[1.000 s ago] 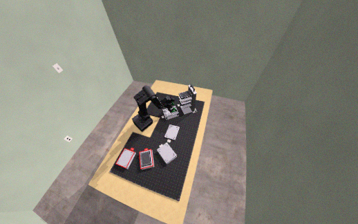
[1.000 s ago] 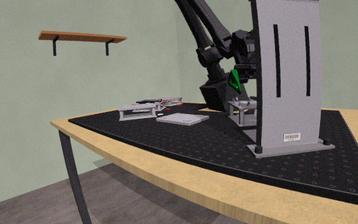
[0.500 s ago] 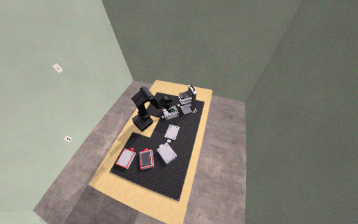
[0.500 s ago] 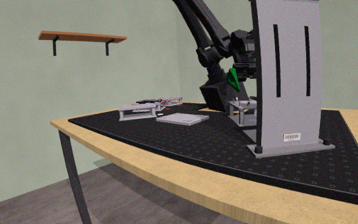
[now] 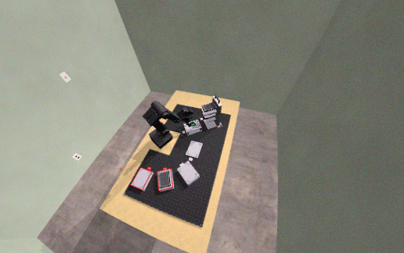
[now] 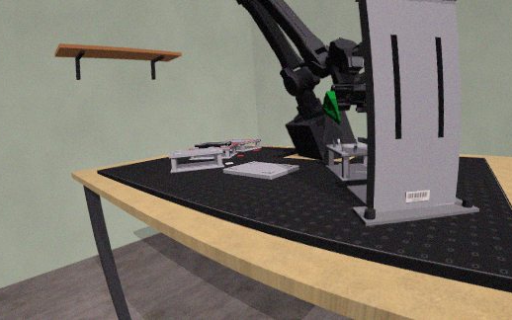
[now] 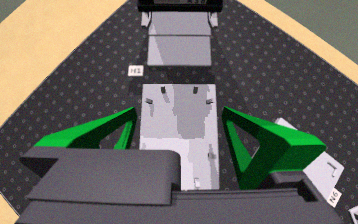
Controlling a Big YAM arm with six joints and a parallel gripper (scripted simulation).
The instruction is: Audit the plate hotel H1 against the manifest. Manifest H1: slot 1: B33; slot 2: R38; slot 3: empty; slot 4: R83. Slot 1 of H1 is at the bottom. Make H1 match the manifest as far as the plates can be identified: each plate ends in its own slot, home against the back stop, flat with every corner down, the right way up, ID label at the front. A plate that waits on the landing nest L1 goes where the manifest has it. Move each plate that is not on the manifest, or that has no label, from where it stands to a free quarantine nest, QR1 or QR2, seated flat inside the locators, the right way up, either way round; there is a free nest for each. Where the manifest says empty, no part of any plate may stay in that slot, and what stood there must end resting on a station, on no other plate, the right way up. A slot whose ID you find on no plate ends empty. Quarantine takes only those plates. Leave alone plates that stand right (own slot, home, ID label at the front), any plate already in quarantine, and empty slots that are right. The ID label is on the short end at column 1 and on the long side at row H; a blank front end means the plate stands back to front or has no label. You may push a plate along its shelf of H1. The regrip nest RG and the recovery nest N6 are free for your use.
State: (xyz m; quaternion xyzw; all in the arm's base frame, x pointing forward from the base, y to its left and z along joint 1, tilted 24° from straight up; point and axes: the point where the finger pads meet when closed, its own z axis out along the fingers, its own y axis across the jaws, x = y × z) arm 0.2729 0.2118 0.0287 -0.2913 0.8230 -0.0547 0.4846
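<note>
Now: hand 150 mm short of the pale plate, 80 mm to the right of it and 80 mm below it. The rest, counted from my hand: dark plate: 150 mm ahead, 80 mm to the left, 30 mm above; H1 tag: 60 mm ahead, 140 mm to the left, 130 mm below; grey back panel: 220 mm ahead, 110 mm to the left, 30 mm above.
</note>
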